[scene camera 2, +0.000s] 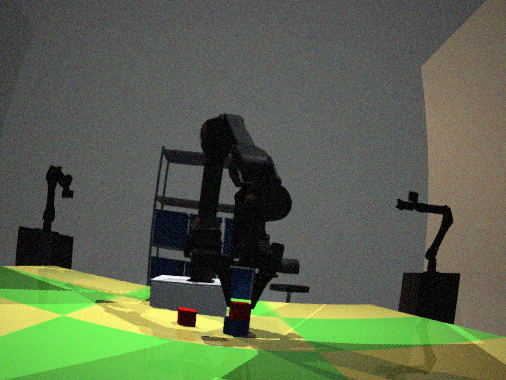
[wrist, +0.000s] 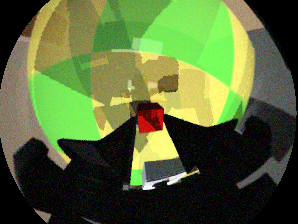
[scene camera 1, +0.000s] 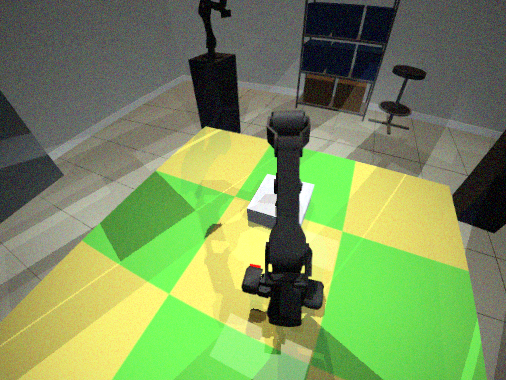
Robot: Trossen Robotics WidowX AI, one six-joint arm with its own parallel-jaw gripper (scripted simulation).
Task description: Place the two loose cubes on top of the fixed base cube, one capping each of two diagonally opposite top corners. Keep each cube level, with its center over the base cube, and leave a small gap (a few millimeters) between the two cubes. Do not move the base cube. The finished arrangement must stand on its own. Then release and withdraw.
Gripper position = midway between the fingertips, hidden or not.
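Observation:
There's a red cube [wrist: 150, 116] here, and I can see my gripper [wrist: 149, 118] too. Scene camera 2 also shows my gripper [scene camera 2: 240, 308], and you'd find the gripper [scene camera 1: 279, 298] there as well.

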